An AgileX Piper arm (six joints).
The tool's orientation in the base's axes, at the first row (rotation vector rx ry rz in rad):
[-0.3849, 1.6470, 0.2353]
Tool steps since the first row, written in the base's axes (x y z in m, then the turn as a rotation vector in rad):
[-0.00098, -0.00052, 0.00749, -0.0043, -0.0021, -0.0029]
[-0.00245, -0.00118, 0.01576, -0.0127, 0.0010, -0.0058]
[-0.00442, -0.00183, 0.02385, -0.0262, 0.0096, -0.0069]
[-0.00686, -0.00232, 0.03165, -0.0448, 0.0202, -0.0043]
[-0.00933, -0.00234, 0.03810, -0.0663, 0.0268, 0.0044]
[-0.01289, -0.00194, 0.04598, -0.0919, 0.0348, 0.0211]
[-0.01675, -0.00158, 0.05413, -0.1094, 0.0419, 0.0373]
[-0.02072, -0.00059, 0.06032, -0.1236, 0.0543, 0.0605]
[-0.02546, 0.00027, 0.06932, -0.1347, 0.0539, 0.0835]
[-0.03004, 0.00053, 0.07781, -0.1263, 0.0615, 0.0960]
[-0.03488, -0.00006, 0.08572, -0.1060, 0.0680, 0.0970]
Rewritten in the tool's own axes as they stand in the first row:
[-0.00729, -0.00064, -0.00196, 0.0034, -0.0001, -0.0044]
[-0.01529, -0.00129, -0.00451, 0.0066, 0.0062, -0.0106]
[-0.02308, -0.00171, -0.00749, 0.0078, 0.0194, -0.0197]
[-0.03056, -0.00179, -0.01082, 0.0056, 0.0361, -0.0332]
[-0.03675, -0.00133, -0.01384, -0.0021, 0.0498, -0.0515]
[-0.04433, -0.00016, -0.01787, -0.0175, 0.0658, -0.0740]
[-0.05214, 0.00106, -0.02222, -0.0330, 0.0778, -0.0893]
[-0.05807, 0.00305, -0.02622, -0.0562, 0.0930, -0.1004]
[-0.06670, 0.00500, -0.03129, -0.0781, 0.0953, -0.1134]
[-0.07478, 0.00639, -0.03638, -0.0920, 0.0981, -0.1042]
[-0.08218, 0.00713, -0.04196, -0.0953, 0.0963, -0.0832]

